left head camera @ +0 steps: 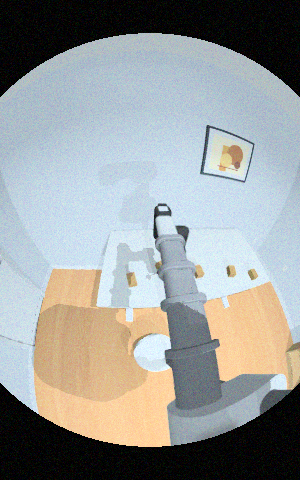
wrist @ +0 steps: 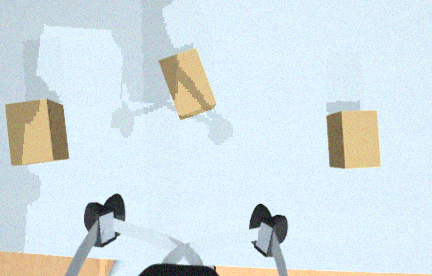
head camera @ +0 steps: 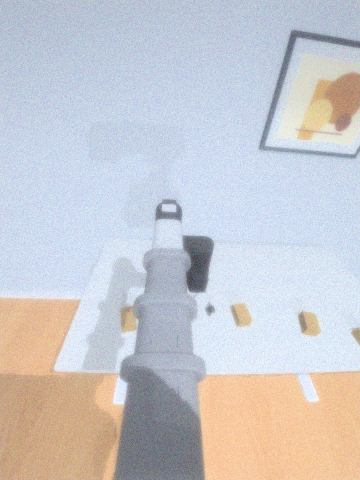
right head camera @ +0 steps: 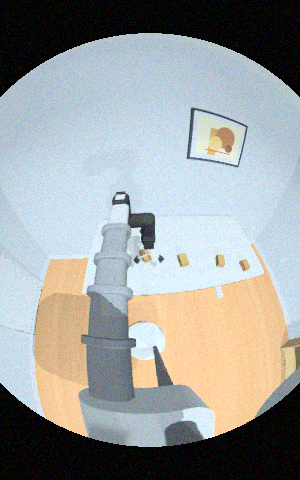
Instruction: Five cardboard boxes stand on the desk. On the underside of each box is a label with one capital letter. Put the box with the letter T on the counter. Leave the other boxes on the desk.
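Frame: origin at the robot's base, x up, y left, z back, level; millimetres.
Where they show: gripper, fingertip midpoint: [wrist: 188,215] [right head camera: 148,261]; robot's base at its link origin: [left head camera: 154,351] [right head camera: 144,339].
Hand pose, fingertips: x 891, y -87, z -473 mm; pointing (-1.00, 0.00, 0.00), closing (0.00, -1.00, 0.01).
Note:
Things, the pixels of their top centre, and the offset from my fingertips. Level surfaces: height alone.
- white desk at its surface level: dx -198 mm
- leftmost box at its top centre: [wrist: 28,132] [head camera: 127,315] [left head camera: 130,277] dx -148, dy +241, dz -69 mm
- second box at its top centre: [wrist: 187,81] [right head camera: 144,252] dx -148, dy +19, dz -162 mm
- third box at its top centre: [wrist: 361,139] [head camera: 242,311] [right head camera: 183,257] [left head camera: 198,269] dx -148, dy -257, dz -97 mm
- fourth box at its top centre: [head camera: 311,320] [right head camera: 221,258] [left head camera: 232,269] dx -148, dy -565, dz -52 mm
- fifth box at its top centre: [right head camera: 245,263] [left head camera: 253,272] dx -148, dy -800, dz +27 mm
The white desk [head camera: 280,350] [left head camera: 215,245] [right head camera: 200,280] [wrist: 280,75] bears tan boxes. The leftmost box [head camera: 128,319] [left head camera: 131,279] [wrist: 27,135] is partly behind the arm in the head view. The second box [right head camera: 145,256] [wrist: 195,80] stands tilted in plan. The third box [head camera: 242,314] [left head camera: 199,271] [right head camera: 183,260] [wrist: 361,140], fourth box [head camera: 310,324] [left head camera: 231,271] [right head camera: 220,260] and fifth box [head camera: 357,335] [left head camera: 253,274] [right head camera: 244,265] stand further right. My gripper [right head camera: 149,259] [wrist: 188,215] points down above the desk, open and empty. No letters show. I cannot identify the counter.
The extended arm [head camera: 165,325] [left head camera: 185,285] [right head camera: 114,270] reaches over the desk and hides part of it. A wall with a framed picture [head camera: 320,107] [left head camera: 227,154] [right head camera: 217,137] stands behind. A round white object [left head camera: 150,352] [right head camera: 145,332] is on the floor. A tan furniture piece [right head camera: 290,357] stands at the right edge.

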